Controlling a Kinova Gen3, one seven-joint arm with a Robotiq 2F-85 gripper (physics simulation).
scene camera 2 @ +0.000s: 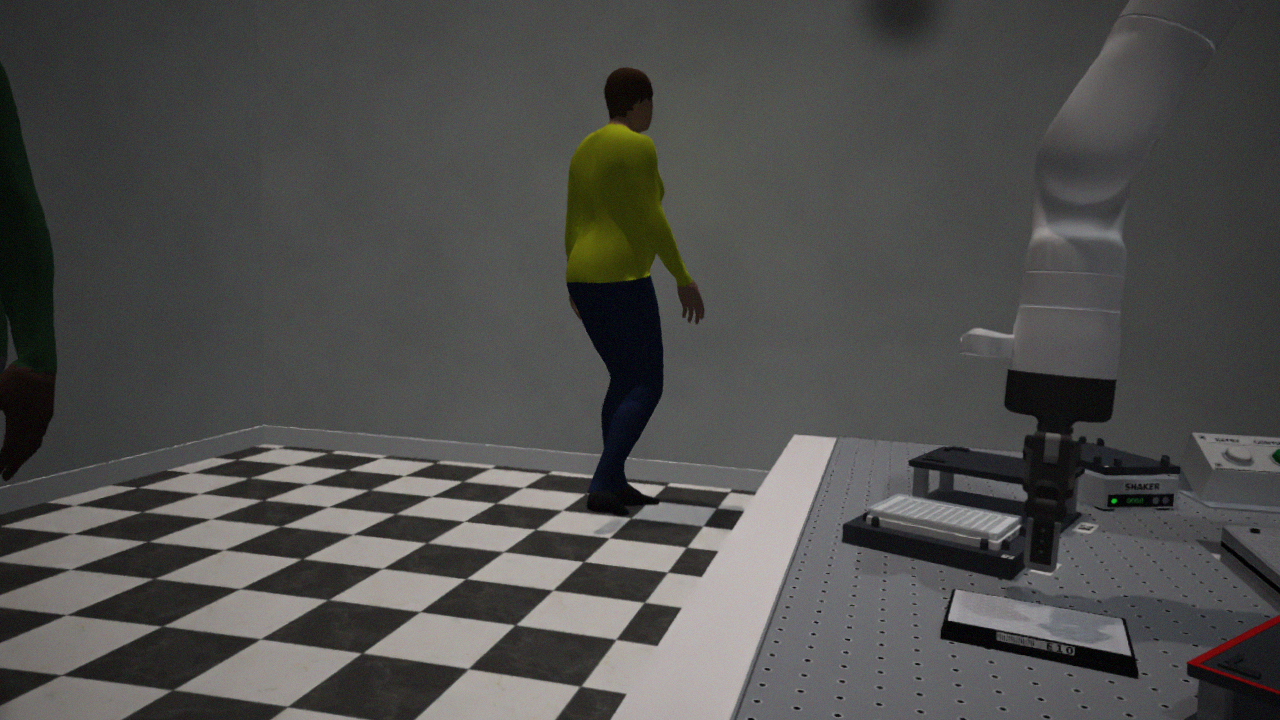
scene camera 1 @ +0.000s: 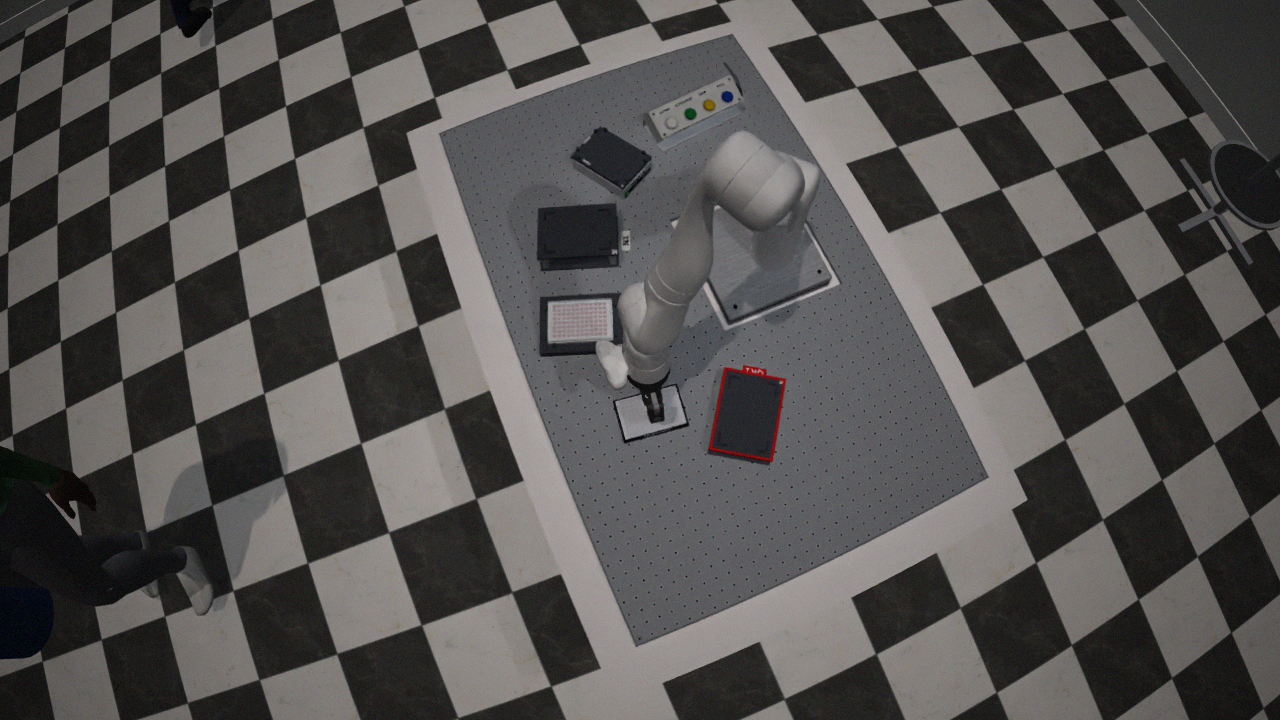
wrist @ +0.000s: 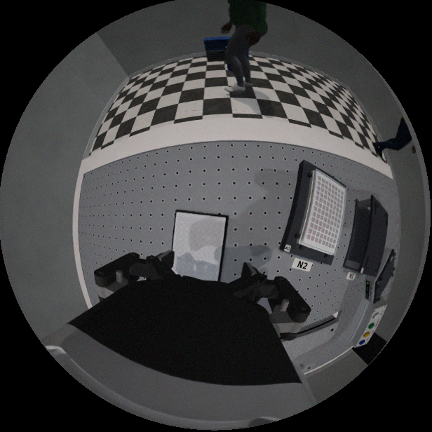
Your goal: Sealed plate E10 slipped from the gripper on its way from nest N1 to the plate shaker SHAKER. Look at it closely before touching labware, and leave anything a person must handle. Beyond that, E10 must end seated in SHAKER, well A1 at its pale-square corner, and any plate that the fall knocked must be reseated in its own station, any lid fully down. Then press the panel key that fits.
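Seen in the pictures: gripper, fingertip midpoint: [scene camera 2: 1040, 557] [scene camera 1: 647, 393]; arm's base, origin of the base link: [scene camera 1: 772, 250].
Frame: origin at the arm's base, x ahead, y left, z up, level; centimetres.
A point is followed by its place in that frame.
Observation:
Plate E10 [scene camera 1: 633, 420] {z -1.5, x 42.0, y 16.6 cm} [scene camera 2: 1029, 617] {z -1.5, x 38.7, y 16.5 cm} [wrist: 200, 235] lies flat on the perforated deck, its label facing scene camera 2. Grey patches show on its pale top; shadow or something else, I cannot tell. My gripper [scene camera 1: 657, 416] {z 2.7, x 37.6, y 14.4 cm} [scene camera 2: 1042, 565] {z 2.7, x 37.6, y 14.4 cm} [wrist: 207, 264] is open and empty, pointing down above E10. SHAKER [scene camera 1: 613, 159] {z 2.6, x 18.4, y -34.4 cm} [scene camera 2: 1141, 492] {z -0.5, x 15.6, y -29.0 cm} [wrist: 385, 281] shows a dark, empty-looking top and a green light. A plate with pink wells [scene camera 1: 580, 320] {z 0.7, x 41.5, y -5.5 cm} [scene camera 2: 944, 519] {z 0.7, x 42.0, y -2.7 cm} [wrist: 326, 215] sits in nest N2 [scene camera 1: 580, 350] {z -0.9, x 44.2, y -0.6 cm} [wrist: 295, 220]; its exact seating is unclear. Nest N1 [scene camera 1: 578, 231] {z 3.0, x 33.1, y -22.1 cm} [scene camera 2: 966, 462] {z 2.9, x 36.6, y -21.7 cm} [wrist: 378, 237] has a dark raised top.
The key panel [scene camera 1: 696, 111] {z 3.9, x -3.2, y -36.2 cm} [scene camera 2: 1239, 465] {z 2.5, x 3.2, y -35.0 cm} [wrist: 370, 326] has white, green, yellow and blue keys. A red-edged dark station [scene camera 1: 748, 414] {z 1.1, x 23.1, y 26.9 cm} [scene camera 2: 1253, 664] {z 1.1, x 28.9, y 27.6 cm} stands beside E10. A metal base plate [scene camera 1: 760, 295] {z -0.5, x 7.6, y 7.1 cm} lies under the arm. People stand on the floor beyond the deck.

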